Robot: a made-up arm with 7 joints. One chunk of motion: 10 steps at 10 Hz.
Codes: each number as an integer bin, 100 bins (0 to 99) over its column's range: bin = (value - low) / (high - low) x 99, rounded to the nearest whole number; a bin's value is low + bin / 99 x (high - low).
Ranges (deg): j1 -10..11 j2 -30..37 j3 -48..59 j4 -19..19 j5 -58..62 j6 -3..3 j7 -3..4
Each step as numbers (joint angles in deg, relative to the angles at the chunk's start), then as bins.
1 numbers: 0.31 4.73 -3.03 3.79 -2.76 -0.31 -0.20
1 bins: 49 51 42 59 46 44 40
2 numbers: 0.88 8.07 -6.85 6.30 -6.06 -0.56 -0.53
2 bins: 51 56 38 66 43 40 35
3 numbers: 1.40 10.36 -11.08 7.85 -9.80 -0.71 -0.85
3 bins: 54 60 34 70 40 38 30
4 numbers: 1.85 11.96 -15.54 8.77 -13.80 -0.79 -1.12
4 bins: 56 62 30 72 36 36 27
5 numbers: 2.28 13.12 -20.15 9.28 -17.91 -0.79 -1.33
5 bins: 58 64 26 74 33 36 24
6 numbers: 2.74 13.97 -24.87 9.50 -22.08 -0.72 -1.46
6 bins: 60 65 21 74 30 38 22
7 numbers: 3.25 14.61 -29.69 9.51 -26.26 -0.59 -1.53
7 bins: 62 66 17 74 26 40 21
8 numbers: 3.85 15.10 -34.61 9.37 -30.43 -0.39 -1.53
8 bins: 65 67 12 74 23 43 21
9 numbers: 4.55 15.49 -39.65 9.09 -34.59 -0.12 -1.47
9 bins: 69 67 8 73 19 48 22
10 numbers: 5.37 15.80 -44.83 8.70 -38.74 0.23 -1.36
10 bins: 72 68 3 72 16 53 23
